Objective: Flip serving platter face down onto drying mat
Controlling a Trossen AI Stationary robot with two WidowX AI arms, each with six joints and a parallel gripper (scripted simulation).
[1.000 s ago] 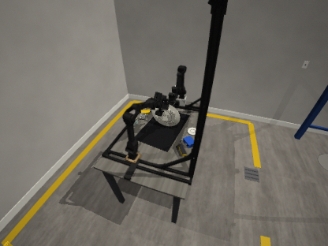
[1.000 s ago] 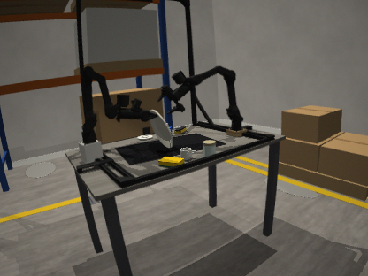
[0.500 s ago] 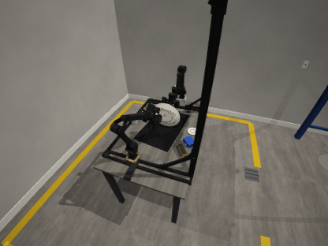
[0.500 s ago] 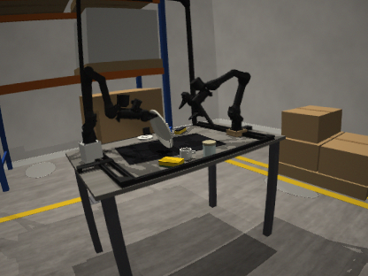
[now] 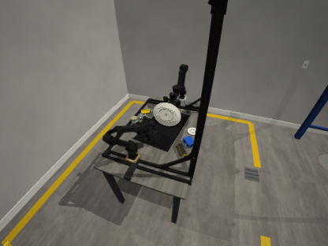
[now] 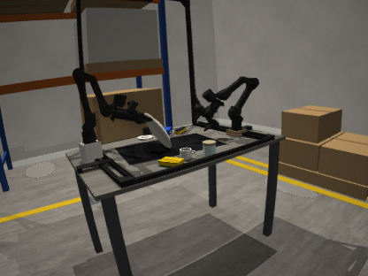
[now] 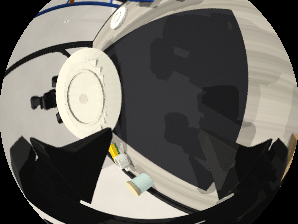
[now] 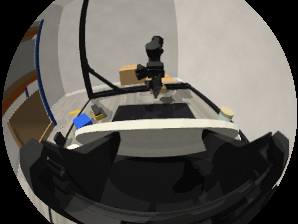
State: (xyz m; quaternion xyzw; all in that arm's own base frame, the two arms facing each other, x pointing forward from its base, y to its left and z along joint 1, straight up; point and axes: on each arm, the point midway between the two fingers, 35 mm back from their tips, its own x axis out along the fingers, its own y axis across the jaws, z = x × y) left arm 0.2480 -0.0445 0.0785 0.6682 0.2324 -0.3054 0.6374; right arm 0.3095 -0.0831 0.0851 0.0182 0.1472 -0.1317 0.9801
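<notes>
The white serving platter is 8 cm to the left of my right hand and 8 cm below it. The rest, counted from my right hand: yellow sponge 30 cm ahead, 18 cm below, 3 cm to the left; black drying mat 19 cm below, 13 cm to the left, 1 cm behind; mug 26 cm ahead, 17 cm below, 13 cm to the left.
</notes>
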